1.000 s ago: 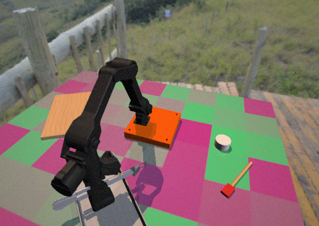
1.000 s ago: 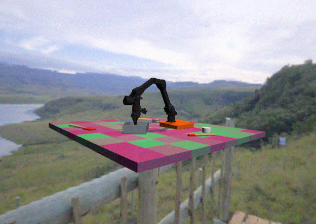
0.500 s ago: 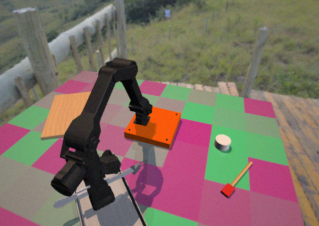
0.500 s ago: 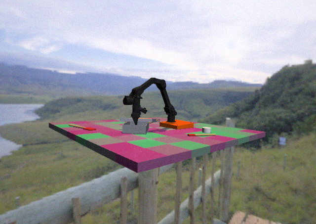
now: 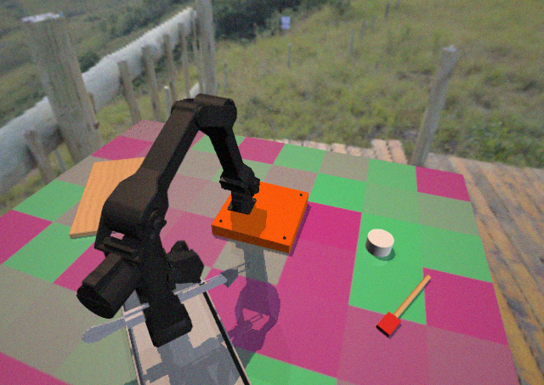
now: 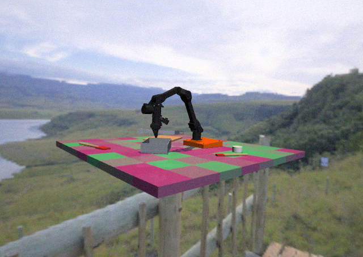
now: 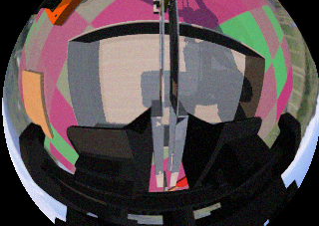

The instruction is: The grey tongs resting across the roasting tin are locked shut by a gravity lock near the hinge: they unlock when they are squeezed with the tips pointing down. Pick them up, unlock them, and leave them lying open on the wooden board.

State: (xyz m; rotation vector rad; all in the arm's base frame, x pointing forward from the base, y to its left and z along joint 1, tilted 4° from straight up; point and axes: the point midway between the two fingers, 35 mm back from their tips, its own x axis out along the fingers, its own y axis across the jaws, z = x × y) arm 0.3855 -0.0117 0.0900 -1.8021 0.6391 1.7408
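Right now the roasting tin is 10 mm ahead of my gripper tip, 20 mm to the left of it and 40 mm below it. From my gripper tip the other things lie so: wooden board 380 mm behind, 380 mm to the right, 70 mm below; red-tipped tool 320 mm ahead, 230 mm to the right, 70 mm below; white cylinder 370 mm behind, 390 mm to the left, 60 mm below.
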